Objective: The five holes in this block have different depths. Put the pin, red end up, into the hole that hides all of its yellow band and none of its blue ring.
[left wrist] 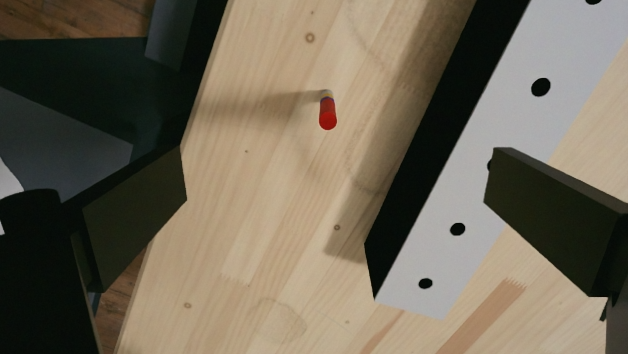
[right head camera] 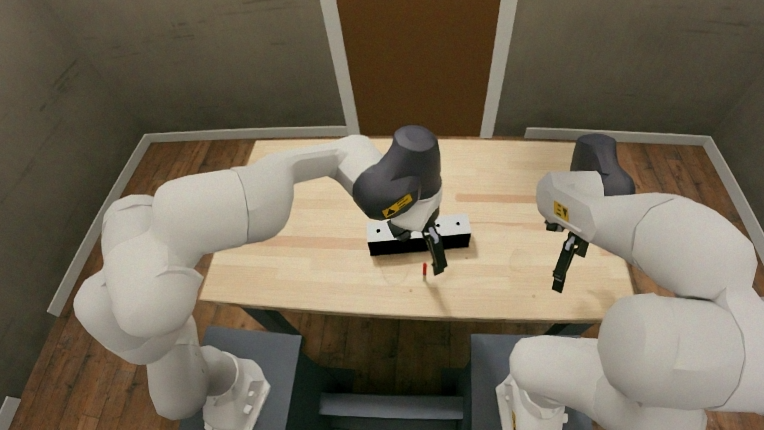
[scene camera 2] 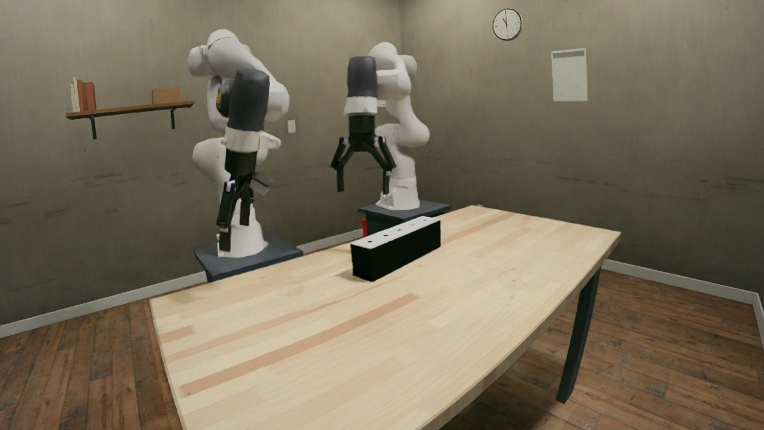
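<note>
The pin (right head camera: 424, 269) (scene camera 2: 364, 227) (left wrist: 327, 113) stands upright, red end up, on the table beside the block's long side. Its blue ring and yellow band show low down in the left wrist view. The block (right head camera: 419, 245) (scene camera 2: 398, 251) (left wrist: 505, 115) has a white top with a row of dark holes and black sides; the hole depths cannot be seen. My left gripper (scene camera 2: 363, 190) (left wrist: 335, 174) is open and empty above the pin and block, its fingers wide apart on either side of the pin in the wrist view. My right gripper (scene camera 2: 235, 236) is open and empty, away from the block.
The wooden table (right head camera: 320, 277) (scene camera 2: 299, 373) (left wrist: 240, 200) carries the block and pin. Its near edge runs close to the pin in the left wrist view. A wall shelf (scene camera 2: 130, 109) is behind the arms. The right arm hangs over the right part of the table in the head view.
</note>
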